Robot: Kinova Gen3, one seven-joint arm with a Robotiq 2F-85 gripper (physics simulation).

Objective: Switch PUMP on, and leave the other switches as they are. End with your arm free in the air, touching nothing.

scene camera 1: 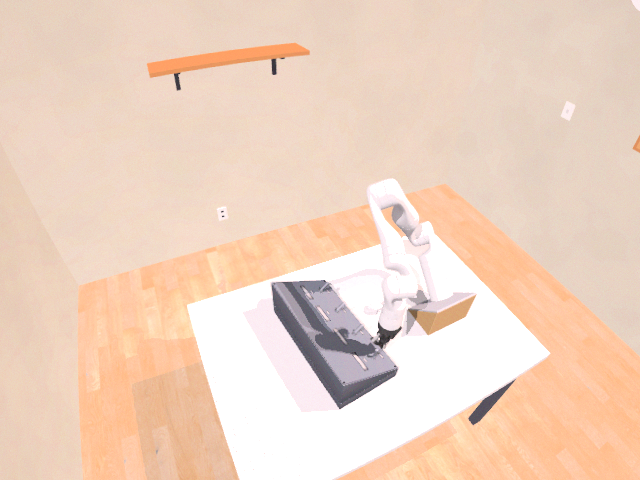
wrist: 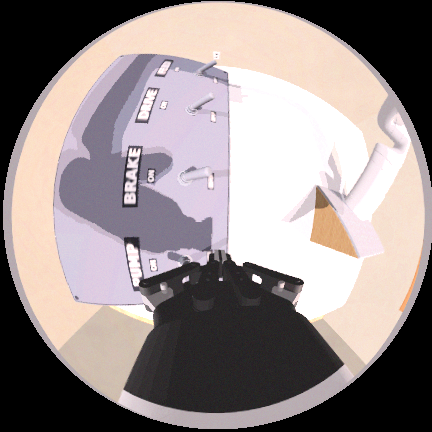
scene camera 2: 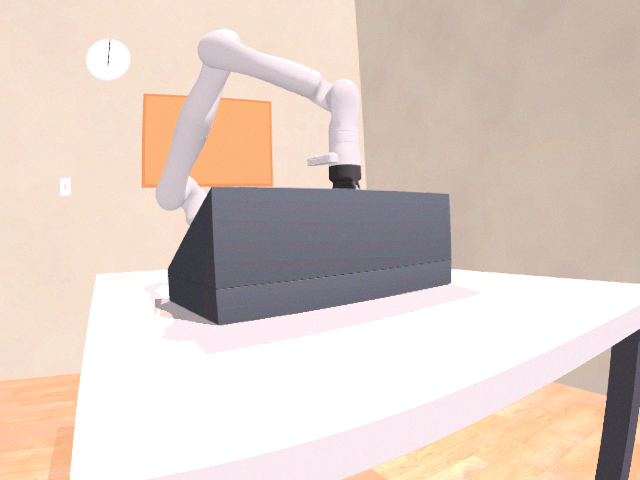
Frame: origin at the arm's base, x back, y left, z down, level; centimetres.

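Seen in the pictures: gripper, between the fingertips: (scene camera 1: 382, 347) (wrist: 218, 255); arm's base, origin of its link: (scene camera 1: 441, 297) (wrist: 354, 208).
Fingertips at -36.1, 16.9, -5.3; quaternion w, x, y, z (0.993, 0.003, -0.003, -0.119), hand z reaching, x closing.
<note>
Offsets run from my fingertips to a thing's top centre, as dx, dy, dz. "*": to the spot under its first point. Level surfaces: height alone.
The dark switch box (scene camera 1: 310, 343) (scene camera 2: 330, 237) (wrist: 95, 260) stands on the table. In the wrist view the PUMP lever @[* -5.2, +2.0, +0.6] (wrist: 179, 257) leans left, toward its ON label @[* -8.3, +3.6, -1.1] (wrist: 153, 265). The BRAKE lever @[-5.6, -9.5, -2.7] (wrist: 196, 175), the DRIVE lever @[-8.4, -21.2, -2.7] (wrist: 201, 103) and the far lever @[-11.3, -32.8, -2.7] (wrist: 207, 67), whose label is too small to read, lean right, away from their ON labels. My gripper (scene camera 1: 379, 343) (wrist: 218, 255) is shut and empty, low at the box's lower edge, right of the PUMP lever. Whether it touches the box is unclear. In scene camera 2 the box hides the fingertips and levers.
A wedge-shaped block (scene camera 1: 450, 315) (wrist: 332, 225) with a brown side stands by the arm's base on the white table @[dz +10.4] (scene camera 1: 439, 392) (scene camera 2: 310, 382). An orange shelf (scene camera 1: 227, 58) and an orange board (scene camera 2: 242, 149) are on the walls.
</note>
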